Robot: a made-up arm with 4 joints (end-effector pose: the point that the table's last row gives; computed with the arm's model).
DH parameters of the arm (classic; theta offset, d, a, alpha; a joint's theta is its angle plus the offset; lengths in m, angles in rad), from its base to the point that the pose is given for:
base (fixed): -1.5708 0.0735 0 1.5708
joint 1: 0 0.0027 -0.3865 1.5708
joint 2: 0 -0.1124 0.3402 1.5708
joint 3: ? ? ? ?
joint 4: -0.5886 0 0.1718 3.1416
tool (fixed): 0.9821 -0.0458 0 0
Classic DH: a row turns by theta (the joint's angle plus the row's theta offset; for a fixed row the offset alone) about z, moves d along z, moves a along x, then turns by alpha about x.
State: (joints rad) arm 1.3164 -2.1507 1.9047 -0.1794
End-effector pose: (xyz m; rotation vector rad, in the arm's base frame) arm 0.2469 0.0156 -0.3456 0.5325 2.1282 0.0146
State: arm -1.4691 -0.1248 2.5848 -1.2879
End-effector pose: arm -0.0416 -0.1103 0.1957 -1.8775 1.3041 0.5650
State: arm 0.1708 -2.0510 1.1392 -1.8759
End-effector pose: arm 0.3118 0.4188 0.1208 -1.5126 -0.3047 -2.0728
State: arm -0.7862 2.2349 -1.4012 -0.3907
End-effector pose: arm -0.2750 0.2927 0.7976 0.0606 1.9657 -0.7870
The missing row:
joint 3: 0 -0.2368 0.1069 -1.5708
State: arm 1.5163 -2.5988 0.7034 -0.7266
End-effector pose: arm 0.2774 0.0192 -0.6407 0.6215 2.5281 1.4615
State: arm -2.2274 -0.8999 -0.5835 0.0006
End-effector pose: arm 0.3589 -0.1183 -0.1201 1.5212 -0.9887 0.1646
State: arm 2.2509 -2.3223 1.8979 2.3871
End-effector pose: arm 0.4741 -0.1267 -0.1827 2.0853 -0.6231 1.4238
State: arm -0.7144 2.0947 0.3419 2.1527
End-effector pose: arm -0.1677 0.6989 0.7233 0.0514 -0.7067 1.8600
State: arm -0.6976 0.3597 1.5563 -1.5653
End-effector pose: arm -0.1938 0.0462 0.2420 1.4514 -1.7073 0.4588
